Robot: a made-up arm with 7 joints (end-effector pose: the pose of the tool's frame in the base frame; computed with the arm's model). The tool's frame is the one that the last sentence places. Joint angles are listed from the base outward.
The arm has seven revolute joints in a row. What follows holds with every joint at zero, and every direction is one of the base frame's. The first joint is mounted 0.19 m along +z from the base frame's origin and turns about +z. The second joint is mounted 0.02 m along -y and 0.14 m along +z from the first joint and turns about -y. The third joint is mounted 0.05 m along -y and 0.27 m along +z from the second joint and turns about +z. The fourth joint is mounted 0.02 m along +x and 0.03 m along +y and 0.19 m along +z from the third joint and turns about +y. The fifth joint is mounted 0.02 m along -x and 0.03 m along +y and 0.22 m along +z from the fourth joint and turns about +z. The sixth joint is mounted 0.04 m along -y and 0.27 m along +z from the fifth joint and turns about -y. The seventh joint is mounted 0.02 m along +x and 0.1 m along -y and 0.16 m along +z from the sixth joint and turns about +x. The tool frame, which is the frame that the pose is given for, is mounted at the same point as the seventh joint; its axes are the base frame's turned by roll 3.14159, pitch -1.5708 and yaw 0 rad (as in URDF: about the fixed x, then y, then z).
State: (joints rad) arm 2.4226 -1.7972 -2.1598 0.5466 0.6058 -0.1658 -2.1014
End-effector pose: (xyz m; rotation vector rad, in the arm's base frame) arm -0.4734 0.9705 0.3752 -0.5218 1.4842 -0.1595
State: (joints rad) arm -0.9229 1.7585 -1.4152 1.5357 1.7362 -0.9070 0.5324
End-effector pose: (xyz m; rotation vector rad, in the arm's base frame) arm -0.7610 -0.0295 0.5619 -1.2430 -0.4544 -1.9198
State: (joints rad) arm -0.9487 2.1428 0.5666 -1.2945 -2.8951 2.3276 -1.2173
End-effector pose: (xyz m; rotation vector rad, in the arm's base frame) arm -0.2323 0.2199 -0.3587 -0.4877 -2.6727 -0.2775
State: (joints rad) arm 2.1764 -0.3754 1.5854 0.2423 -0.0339 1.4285 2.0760
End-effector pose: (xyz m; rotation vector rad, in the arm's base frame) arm -0.1737 0.4196 1.2516 -0.7327 -0.0539 2.6501
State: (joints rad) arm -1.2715 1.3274 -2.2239 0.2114 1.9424 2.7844 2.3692
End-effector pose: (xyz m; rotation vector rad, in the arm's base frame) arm -0.4913 0.6575 0.4134 -0.4347 -2.9649 -0.8614
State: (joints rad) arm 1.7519 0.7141 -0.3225 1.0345 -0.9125 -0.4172 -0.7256
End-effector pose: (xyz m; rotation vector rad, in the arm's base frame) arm 0.3531 -0.1450 1.2756 2.0866 1.8230 1.1209
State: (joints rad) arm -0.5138 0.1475 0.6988 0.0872 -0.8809 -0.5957 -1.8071
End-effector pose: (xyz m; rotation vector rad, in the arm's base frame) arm -0.1393 -0.0897 1.4045 1.7698 1.1206 0.3439
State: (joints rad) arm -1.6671 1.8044 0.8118 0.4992 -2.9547 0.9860 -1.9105
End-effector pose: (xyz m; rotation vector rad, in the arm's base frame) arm 0.4391 0.9051 0.2030 -0.6659 -2.0516 -1.6409
